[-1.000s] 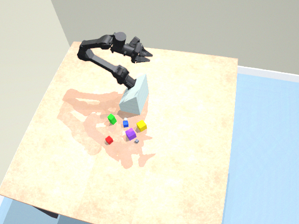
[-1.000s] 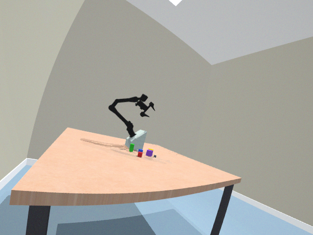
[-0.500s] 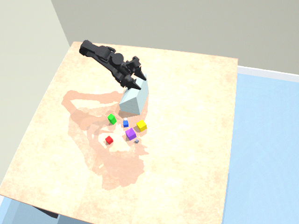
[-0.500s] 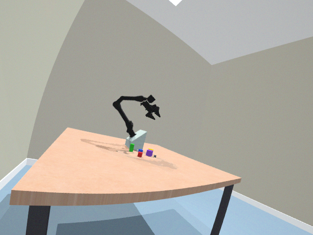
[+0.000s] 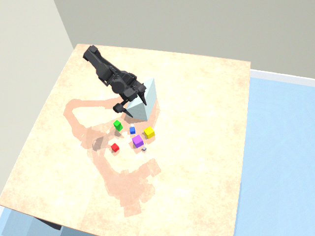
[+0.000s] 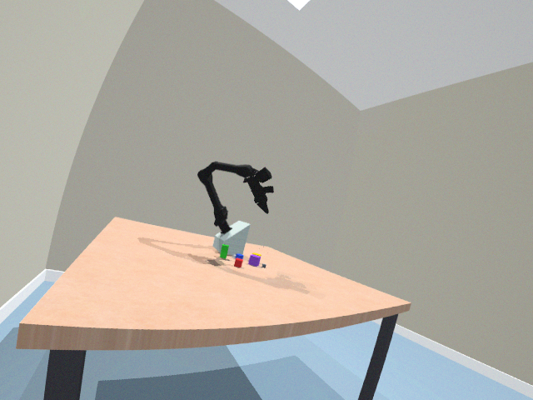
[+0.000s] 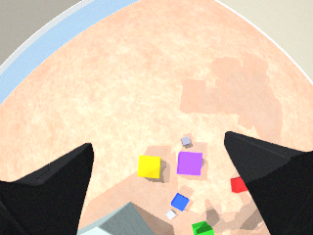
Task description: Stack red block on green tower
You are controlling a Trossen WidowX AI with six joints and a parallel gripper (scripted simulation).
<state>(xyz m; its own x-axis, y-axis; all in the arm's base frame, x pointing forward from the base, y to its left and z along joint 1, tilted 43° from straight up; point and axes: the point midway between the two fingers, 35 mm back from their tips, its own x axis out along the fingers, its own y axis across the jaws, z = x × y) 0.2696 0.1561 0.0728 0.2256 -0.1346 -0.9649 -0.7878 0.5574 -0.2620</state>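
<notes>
Right now my gripper tip is 260 mm above the red block, 160 mm to the left of it and 90 mm short of it. Also, from my gripper tip: tiny grey cube 270 mm below, 70 mm ahead; then purple block 250 mm below, 40 mm to the right, 40 mm ahead; then yellow block 250 mm below, 30 mm behind, 10 mm to the left.
</notes>
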